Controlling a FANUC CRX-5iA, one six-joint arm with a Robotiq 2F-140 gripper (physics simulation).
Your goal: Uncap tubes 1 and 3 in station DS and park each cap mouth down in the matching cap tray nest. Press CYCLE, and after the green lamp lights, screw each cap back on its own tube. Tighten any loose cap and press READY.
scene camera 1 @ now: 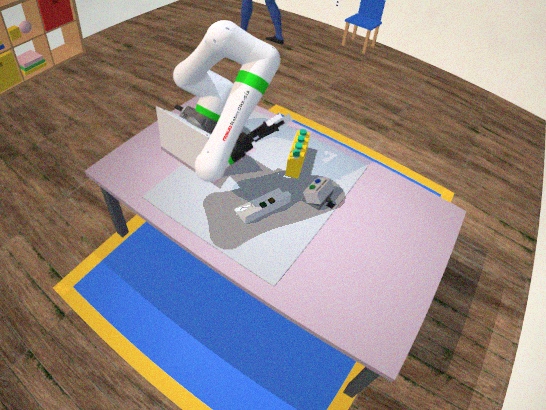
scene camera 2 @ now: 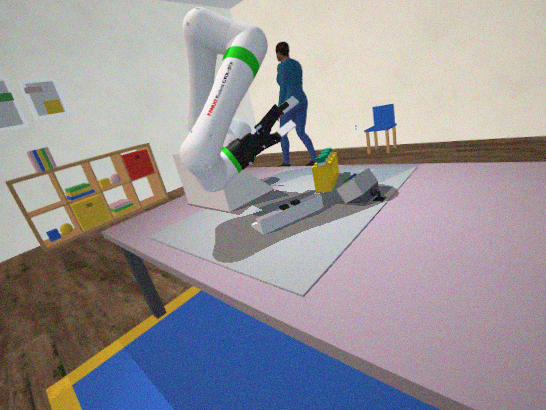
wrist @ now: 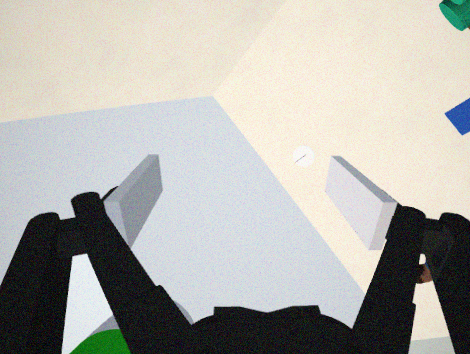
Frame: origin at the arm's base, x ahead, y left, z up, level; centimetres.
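Where they show: gripper, fingertip midpoint: (scene camera 1: 286,116) (scene camera 2: 294,112) (wrist: 244,173); arm's base, origin of the base link: (scene camera 1: 200,127).
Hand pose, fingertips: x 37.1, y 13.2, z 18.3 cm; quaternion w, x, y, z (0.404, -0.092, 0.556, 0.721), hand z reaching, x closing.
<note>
Things, the pixels of their top centre, and the offset from my fingertips. "spot": a spot on its surface instead. Level surfaces: height alone.
- yellow rack, middle of its top: (scene camera 2: 324,157) (scene camera 1: 299,144) dx +1.8, dy +10.5, dz -19.3 cm
- green cap, middle of its top: (wrist: 451,17) dx -1.6, dy +17.5, dz -17.5 cm
- long white block, middle of its top: (scene camera 2: 284,201) (scene camera 1: 263,197) dx +8.6, dy -21.1, dz -24.3 cm
- grey button box, middle of its top: (scene camera 2: 356,173) (scene camera 1: 320,183) dx +21.9, dy -1.3, dz -21.2 cm
- pale sheet, its level: dz -29.6 cm
- pink table, its level: dz -29.9 cm
- small black part, surface spot: (scene camera 2: 378,194) (scene camera 1: 330,202) spot: dx +28.6, dy -1.0, dz -27.9 cm
My gripper (scene camera 1: 281,120) (scene camera 2: 289,116) (wrist: 244,173) is open and empty, raised above the table behind and left of the yellow tube rack, fingers pointing upward at a slant. The yellow rack (scene camera 1: 295,169) (scene camera 2: 325,176) stands upright with several green caps in a row on top; one green cap (wrist: 456,15) shows at the wrist view's top right corner. A long white block (scene camera 1: 255,215) (scene camera 2: 292,215) has faint round marks at its left end and two dark spots, greenish and brown; neither looks lit. The grey button box (scene camera 1: 320,196) (scene camera 2: 354,190) carries green and blue buttons. Tube numbers are unreadable.
A pale sheet (scene camera 1: 270,265) (scene camera 2: 295,282) lies under the stations on the pink table (scene camera 1: 380,250) (scene camera 2: 450,280). A large white panel (scene camera 1: 181,143) stands beside the arm's base. A small black part (scene camera 1: 331,204) (scene camera 2: 378,194) sits beside the button box. A person (scene camera 2: 291,80) stands beyond the table.
</note>
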